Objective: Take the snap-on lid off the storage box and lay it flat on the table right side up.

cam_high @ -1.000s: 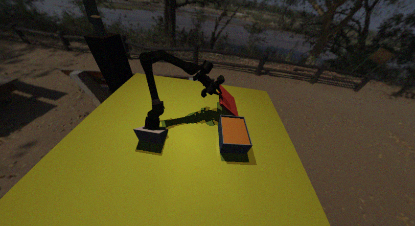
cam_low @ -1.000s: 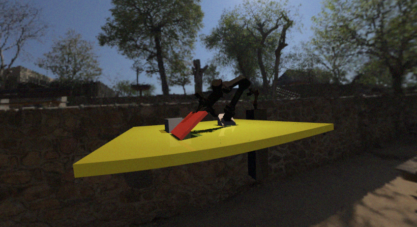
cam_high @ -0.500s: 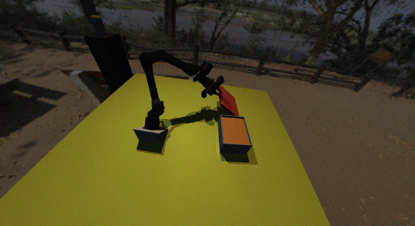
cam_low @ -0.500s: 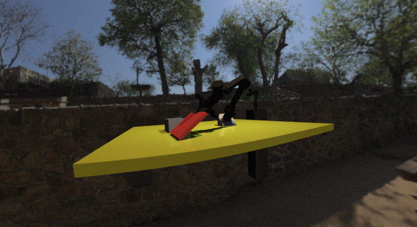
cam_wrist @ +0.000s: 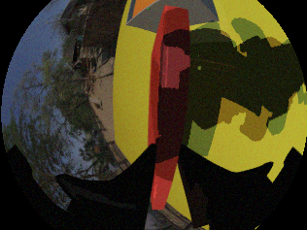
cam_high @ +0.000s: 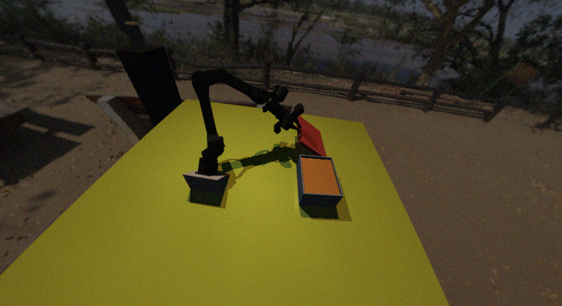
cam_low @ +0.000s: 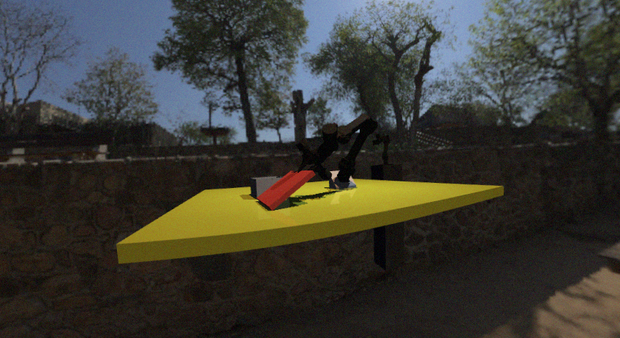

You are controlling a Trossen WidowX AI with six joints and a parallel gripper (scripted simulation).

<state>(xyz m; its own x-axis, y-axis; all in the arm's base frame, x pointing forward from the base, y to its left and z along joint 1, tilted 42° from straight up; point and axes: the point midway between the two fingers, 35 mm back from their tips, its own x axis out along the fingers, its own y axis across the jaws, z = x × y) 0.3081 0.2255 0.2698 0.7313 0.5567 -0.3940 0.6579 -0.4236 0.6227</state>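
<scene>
Now: the red lid 7 cm ahead of my gripper tip, 1 cm to the left of it and 4 cm below it. From my gripper tip the other things lie so: storage box (11 cm ahead, 26 cm to the right, 6 cm below).
</scene>
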